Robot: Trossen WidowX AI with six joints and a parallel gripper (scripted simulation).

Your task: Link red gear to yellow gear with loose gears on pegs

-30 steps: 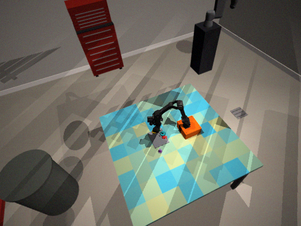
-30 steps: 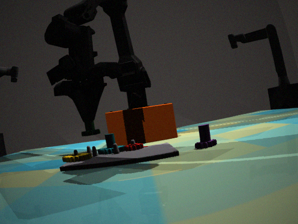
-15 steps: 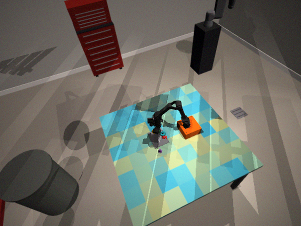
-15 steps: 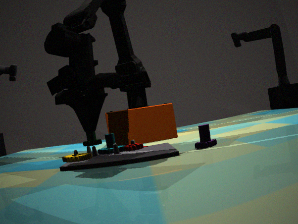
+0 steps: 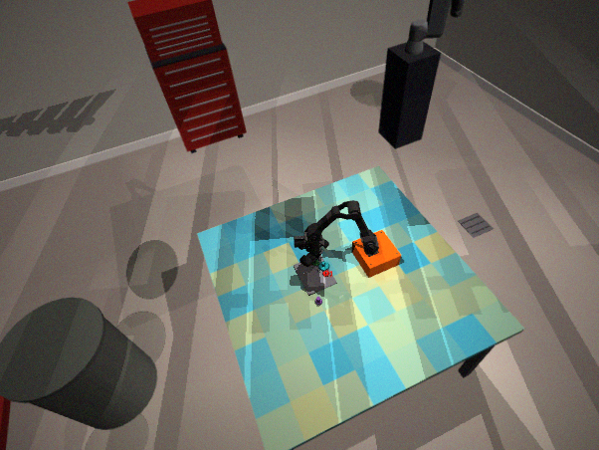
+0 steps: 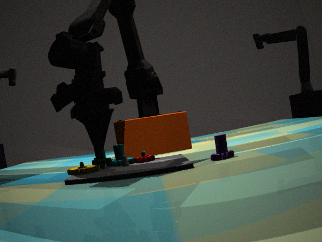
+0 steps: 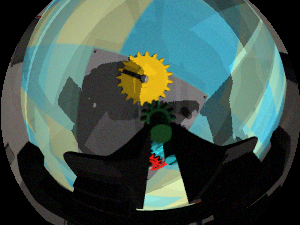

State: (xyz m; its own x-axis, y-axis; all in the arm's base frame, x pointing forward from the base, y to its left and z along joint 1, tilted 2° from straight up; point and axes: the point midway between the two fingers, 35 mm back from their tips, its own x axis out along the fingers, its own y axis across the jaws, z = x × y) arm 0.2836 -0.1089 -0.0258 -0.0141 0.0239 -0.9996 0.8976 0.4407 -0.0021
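The green gear is 1 cm below my gripper tip. Also, from my gripper tip: yellow gear (3 cm ahead, 3 cm to the right, 3 cm below); teal gear (4 cm behind, 4 cm to the left, 2 cm below); red gear (2 cm behind, 8 cm to the left, 3 cm below).
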